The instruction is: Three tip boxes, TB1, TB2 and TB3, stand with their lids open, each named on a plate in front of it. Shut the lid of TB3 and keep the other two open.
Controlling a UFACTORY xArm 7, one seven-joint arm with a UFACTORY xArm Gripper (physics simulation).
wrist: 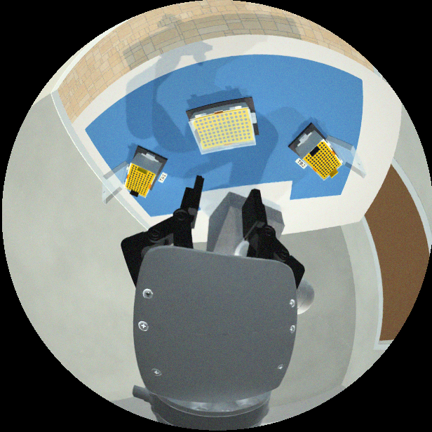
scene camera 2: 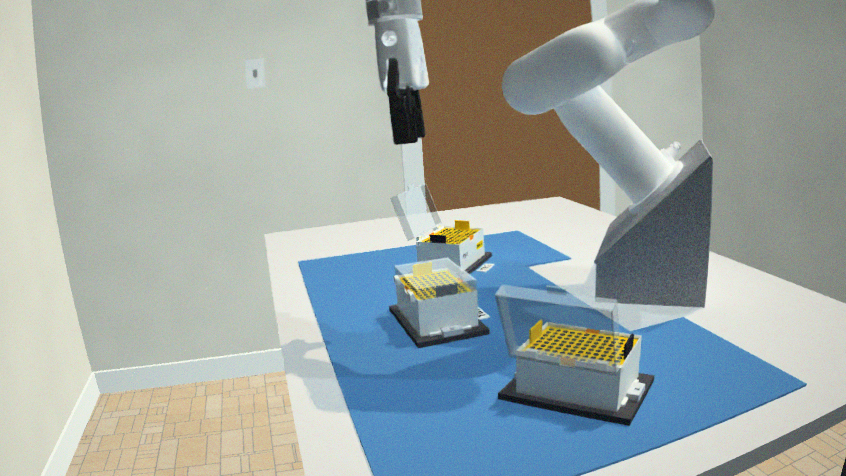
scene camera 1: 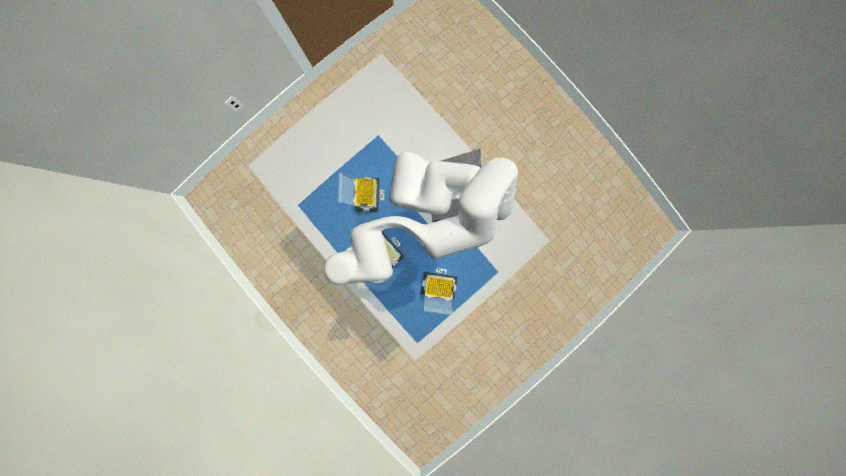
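Pixels of known places: gripper, fingertip midpoint: (scene camera 2: 410, 140); arm's base, link origin: (scene camera 2: 657, 189).
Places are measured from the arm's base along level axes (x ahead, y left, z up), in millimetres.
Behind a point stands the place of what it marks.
TB3 (scene camera 1: 392, 252) @(z -78, x 376, y -50 mm) (scene camera 2: 447, 313) @(z -120, x 415, y -26 mm), the middle box, has its clear lid (scene camera 2: 434, 269) @(z -78, x 393, y -94 mm) (wrist: 224, 131) down flat over the yellow rack; its plate text is not readable. TB1 (scene camera 1: 439, 286) (scene camera 2: 567, 378) (wrist: 141, 179) has its clear lid (scene camera 1: 438, 305) @(z -62, x 443, y 238 mm) (scene camera 2: 556, 316) @(z -30, x 455, y 245 mm) (wrist: 114, 182) standing open, tilted back. TB2 (scene camera 1: 366, 192) (scene camera 2: 452, 251) (wrist: 322, 159) has its clear lid (scene camera 1: 346, 189) @(z -60, x 274, y -363 mm) (scene camera 2: 416, 211) @(z -55, x 271, y -368 mm) (wrist: 350, 155) open too. My gripper (scene camera 2: 407, 137) @(z 111, x 417, y -96 mm) (wrist: 224, 192) is open, its fingers part way apart and empty, high above the boxes. The arm hides it in scene camera 1.
The boxes stand apart on a blue mat (scene camera 1: 417, 325) @(z -156, x 590, y 234 mm) (scene camera 2: 414, 426) @(z -155, x 567, y 154 mm) (wrist: 320, 75) on a white table (scene camera 1: 366, 94) @(z -158, x -150, y -601 mm) (scene camera 2: 307, 242) @(z -158, x 394, y -695 mm) (wrist: 385, 120). The grey arm base (scene camera 2: 662, 248) @(z -66, x 99, y 92 mm) (wrist: 220, 220) stands on the table on the name-plate side of the boxes.
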